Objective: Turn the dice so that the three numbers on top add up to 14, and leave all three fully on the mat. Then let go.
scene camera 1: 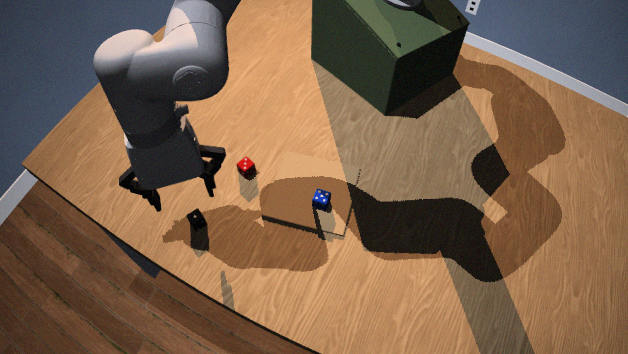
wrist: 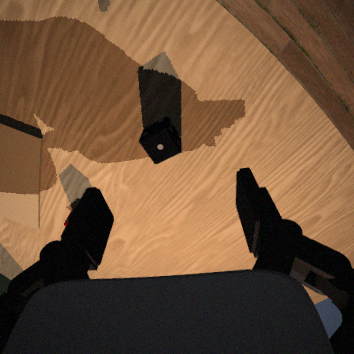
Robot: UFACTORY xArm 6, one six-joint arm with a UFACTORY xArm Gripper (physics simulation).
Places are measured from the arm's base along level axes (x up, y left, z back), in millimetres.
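Pixels of known places: gripper, fingertip midpoint: (scene camera 1: 184,197) (wrist: 168,194).
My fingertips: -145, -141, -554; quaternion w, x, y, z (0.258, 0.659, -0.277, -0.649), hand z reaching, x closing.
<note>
Ahead of a thing's pixels: the offset from my fingertips to its top centre, as dx, dy, dz. Level surfaces: height alone.
A blue die {-36, +184, +125} (scene camera 1: 321,199) with five pips on top sits on the thin wooden mat {-61, +159, +142} (scene camera 1: 290,197) (wrist: 20,167), near its right side. A red die {-39, +35, +124} (scene camera 1: 245,167) with three pips on top stands on the table left of the mat; a sliver of the red die (wrist: 66,223) shows beside the left finger in the wrist view. A black die {-39, +15, -7} (scene camera 1: 196,219) (wrist: 160,142) with one pip on top stands on the table, off the mat, partly in shadow. My gripper (scene camera 1: 185,201) (wrist: 168,194) is open and empty, above the table near the black die, which lies beyond the fingertips in the wrist view.
A large green box (scene camera 1: 350,60) stands at the back of the wooden table {dx -64} (scene camera 1: 400,310). The table's front edge runs below the black die, with plank floor (scene camera 1: 60,280) beyond. The arm's shadow falls across the mat and table.
</note>
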